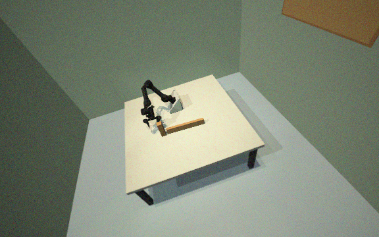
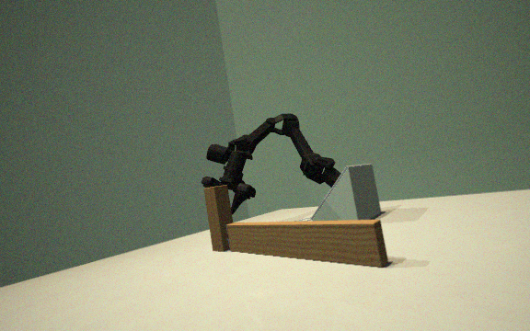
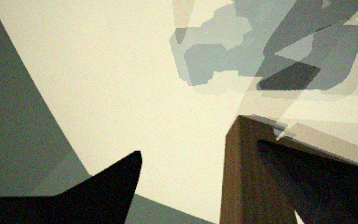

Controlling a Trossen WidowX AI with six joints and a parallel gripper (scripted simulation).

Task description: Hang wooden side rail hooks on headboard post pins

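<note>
Now: the headboard post 8 cm to the left of my gripper tip, 5 cm ahead of it and 2 cm below it.
</note>
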